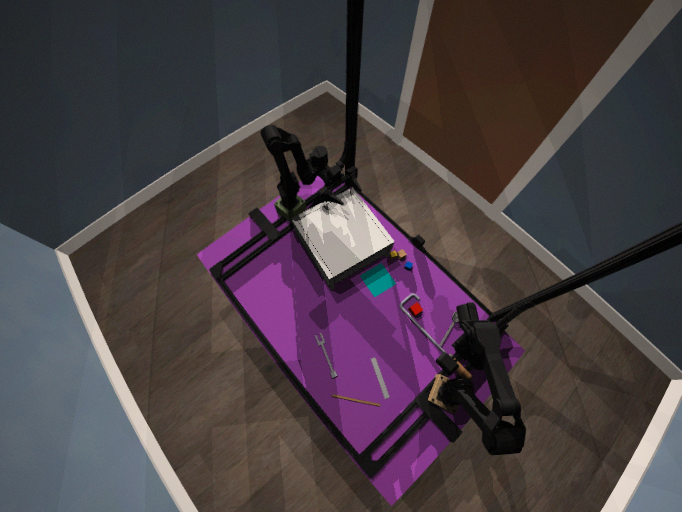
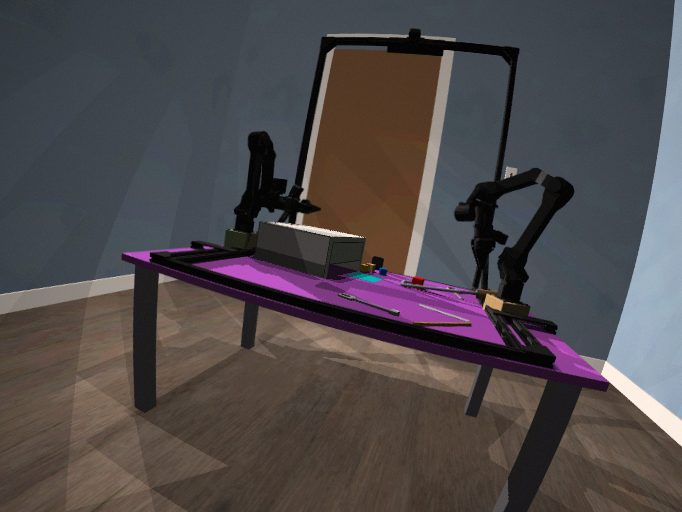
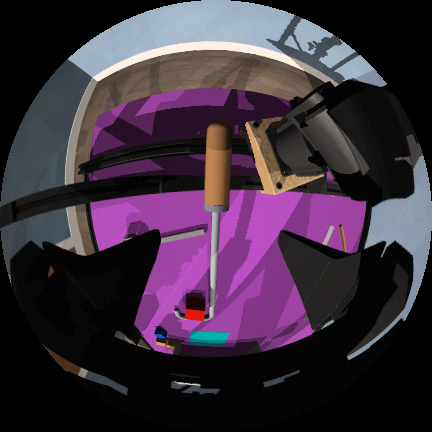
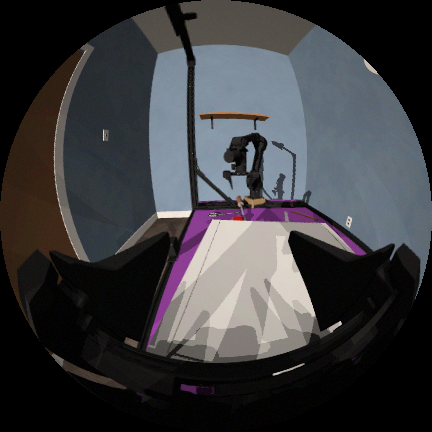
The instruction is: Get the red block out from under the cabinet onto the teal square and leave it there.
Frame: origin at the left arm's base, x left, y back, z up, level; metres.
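Where they show: left gripper, fingertip midpoint: [image 1: 455,353] [image 2: 480,268] [image 3: 220,236] [image 4: 240,188]; right gripper, fingertip midpoint: [image 1: 352,197] [image 2: 316,208] [image 4: 231,237]; left arm's base, link origin: [image 1: 447,394] [image 2: 508,299] [image 3: 292,148] [image 4: 253,196]; right arm's base, link origin: [image 1: 289,202] [image 2: 243,231].
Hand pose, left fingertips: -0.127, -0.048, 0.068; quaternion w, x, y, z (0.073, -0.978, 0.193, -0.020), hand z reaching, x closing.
Note:
Each offset is from my left fingertips to the top centre of the thing, as dx, dy, dz. "pt": to the spot under its first point.
The red block @(-0.109, -0.170, -0.083) [image 1: 415,308] [image 2: 418,280] [image 3: 195,314] [image 4: 237,218] rests on the purple table inside the bend of a metal hook, apart from the teal square @(pt -0.160, -0.354, -0.119) [image 1: 378,279] [image 2: 365,277] [image 3: 210,337]. The hook's wooden handle @(+0.022, +0.050, -0.060) [image 1: 463,370] [image 3: 218,165] lies on the left arm's side. My left gripper [image 2: 480,278] [image 3: 220,236] is open and empty, pointing down above the hook's handle end. The white cabinet @(-0.230, -0.563, +0.016) [image 1: 344,234] [image 2: 291,250] [image 4: 250,280] stands beyond the teal square. My right gripper [image 1: 334,203] [image 2: 315,208] [image 4: 231,237] is open and empty above the cabinet's far end.
A blue block @(-0.269, -0.267, -0.094) [image 1: 408,265] [image 2: 383,271], a yellow block @(-0.284, -0.345, -0.094) [image 1: 393,254] and a tan block @(-0.300, -0.315, -0.089) [image 1: 402,253] sit near the cabinet's corner. A grey forked tool @(+0.204, -0.397, -0.111) [image 1: 326,355] [image 2: 369,303], a pale strip @(+0.183, -0.183, -0.118) [image 1: 379,377] and a wooden stick @(+0.292, -0.226, -0.112) [image 1: 355,400] [image 2: 440,324] lie toward the front.

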